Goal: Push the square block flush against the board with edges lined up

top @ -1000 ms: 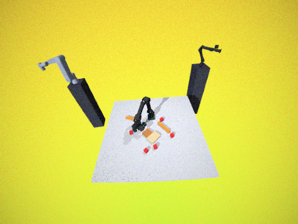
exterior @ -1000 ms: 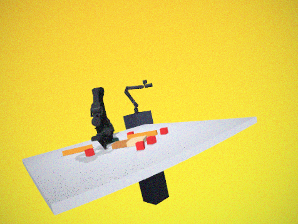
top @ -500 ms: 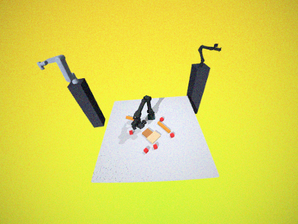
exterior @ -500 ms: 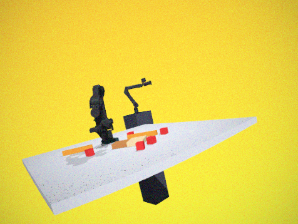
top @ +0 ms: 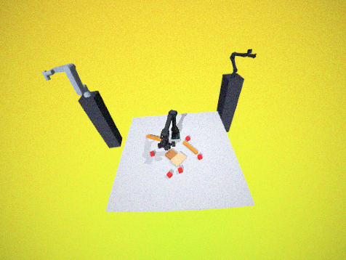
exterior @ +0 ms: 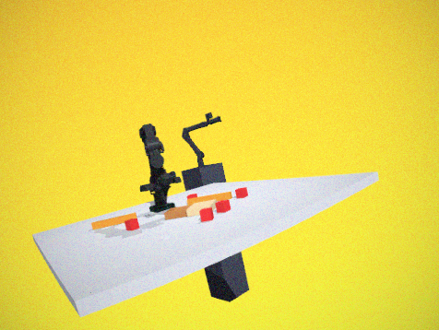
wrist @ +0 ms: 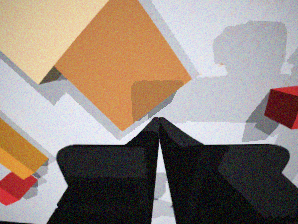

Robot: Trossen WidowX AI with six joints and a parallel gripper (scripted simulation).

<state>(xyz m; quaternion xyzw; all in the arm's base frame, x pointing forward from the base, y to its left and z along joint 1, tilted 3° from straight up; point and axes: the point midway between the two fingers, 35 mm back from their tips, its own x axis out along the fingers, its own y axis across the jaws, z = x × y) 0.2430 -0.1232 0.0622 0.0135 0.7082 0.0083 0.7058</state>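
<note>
My gripper tip is now 40 mm short of the brown square block, 30 mm to the right of it and 50 mm above it. The rest, counted from my gripper tip: pale tan board 120 mm ahead, 100 mm to the left, 50 mm below.
</note>
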